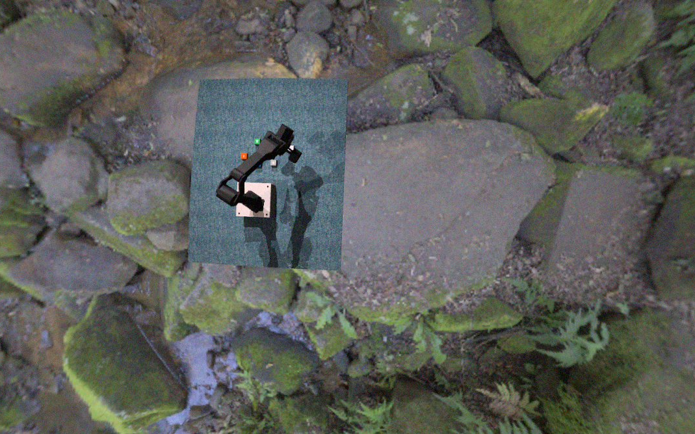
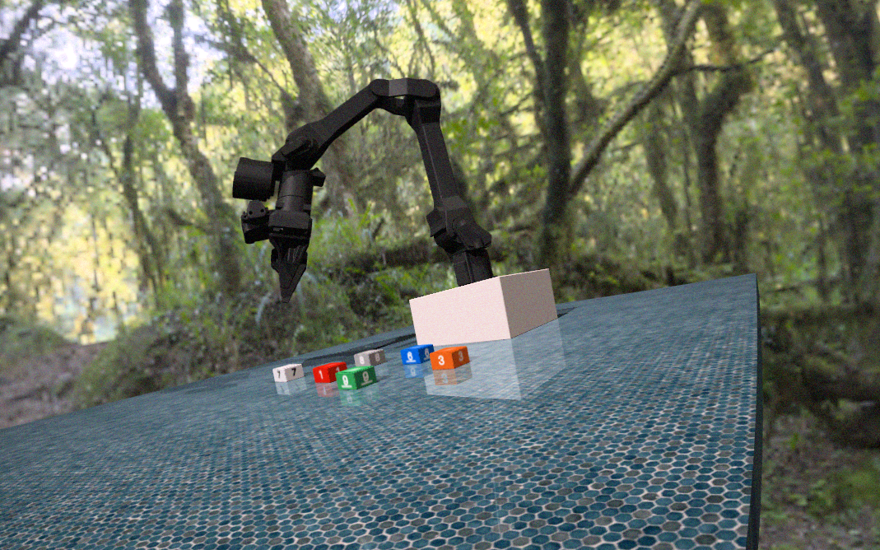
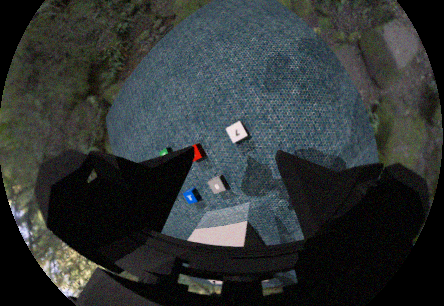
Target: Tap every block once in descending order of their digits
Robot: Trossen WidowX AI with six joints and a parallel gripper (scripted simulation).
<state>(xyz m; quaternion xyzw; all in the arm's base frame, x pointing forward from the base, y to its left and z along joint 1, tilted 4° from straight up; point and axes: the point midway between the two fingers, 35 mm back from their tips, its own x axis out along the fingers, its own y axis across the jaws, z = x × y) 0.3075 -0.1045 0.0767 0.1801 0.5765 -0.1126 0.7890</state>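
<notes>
My gripper tip is 21 cm to the right of the green block, 11 cm above it and 3 cm short of it. From my gripper tip the other things lie so: red block (12 cm to the left, 11 cm below, 1 cm ahead); then white block (11 cm below, 2 cm ahead, 1 cm to the left); then grey block (11 cm below, 9 cm to the left, 7 cm behind).
</notes>
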